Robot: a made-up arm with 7 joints. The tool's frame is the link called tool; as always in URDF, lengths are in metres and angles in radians.
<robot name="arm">
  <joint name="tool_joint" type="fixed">
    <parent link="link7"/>
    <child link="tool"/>
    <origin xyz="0 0 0" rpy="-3.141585 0 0"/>
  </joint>
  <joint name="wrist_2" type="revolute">
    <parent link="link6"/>
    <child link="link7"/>
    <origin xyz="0.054 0 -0.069" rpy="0 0 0"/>
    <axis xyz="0 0.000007 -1"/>
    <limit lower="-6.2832" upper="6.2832"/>
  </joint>
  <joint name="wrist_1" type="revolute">
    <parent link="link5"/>
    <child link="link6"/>
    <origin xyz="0 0 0" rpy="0 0 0"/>
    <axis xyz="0 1 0.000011"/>
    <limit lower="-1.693" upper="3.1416"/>
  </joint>
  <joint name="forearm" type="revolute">
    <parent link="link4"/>
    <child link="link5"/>
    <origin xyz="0.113 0 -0.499" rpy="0 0 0"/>
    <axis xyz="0 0.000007 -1"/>
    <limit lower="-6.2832" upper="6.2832"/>
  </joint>
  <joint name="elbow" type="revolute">
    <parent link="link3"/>
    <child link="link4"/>
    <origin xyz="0.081 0 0" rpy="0 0 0"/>
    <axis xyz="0 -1 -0.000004"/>
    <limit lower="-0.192" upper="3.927"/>
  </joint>
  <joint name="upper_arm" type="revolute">
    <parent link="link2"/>
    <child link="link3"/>
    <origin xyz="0 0 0.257" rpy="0 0 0"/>
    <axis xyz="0 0 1"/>
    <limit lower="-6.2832" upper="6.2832"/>
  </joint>
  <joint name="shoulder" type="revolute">
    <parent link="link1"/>
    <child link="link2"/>
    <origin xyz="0 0 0" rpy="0 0 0"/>
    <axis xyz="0 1 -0.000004"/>
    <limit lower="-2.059" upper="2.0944"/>
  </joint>
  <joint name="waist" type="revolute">
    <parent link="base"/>
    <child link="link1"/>
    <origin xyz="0 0 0.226" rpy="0 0 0"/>
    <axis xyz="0 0 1"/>
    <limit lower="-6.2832" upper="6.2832"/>
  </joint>
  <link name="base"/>
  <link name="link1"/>
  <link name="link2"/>
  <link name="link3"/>
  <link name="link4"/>
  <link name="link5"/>
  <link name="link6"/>
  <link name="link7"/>
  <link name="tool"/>
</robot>
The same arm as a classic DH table. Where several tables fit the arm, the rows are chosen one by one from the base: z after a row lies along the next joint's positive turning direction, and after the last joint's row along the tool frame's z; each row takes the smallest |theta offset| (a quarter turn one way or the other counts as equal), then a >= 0, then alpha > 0; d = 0 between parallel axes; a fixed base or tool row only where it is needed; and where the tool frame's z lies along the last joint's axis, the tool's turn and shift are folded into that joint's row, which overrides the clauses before.
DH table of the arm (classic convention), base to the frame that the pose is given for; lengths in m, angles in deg. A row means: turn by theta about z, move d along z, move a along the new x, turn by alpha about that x. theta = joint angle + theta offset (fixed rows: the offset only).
waist: d 0.226  theta offset 0  a 0  alpha -90
shoulder: d 0  theta offset 0  a 0  alpha 90
upper_arm: d 0.257  theta offset 0  a 0.081  alpha 90
elbow: d 0  theta offset 0  a 0.113  alpha 90
forearm: d 0.499  theta offset 0  a 0  alpha 90
wrist_1: d 0  theta offset 0  a 0.054  alpha -90
wrist_2: d 0.069  theta offset 0  a 0  alpha 0
Joint limits (deg, base to tool): -360..360 -117.97..120 -360..360 -11..225 -360..360 -97..180 -360..360

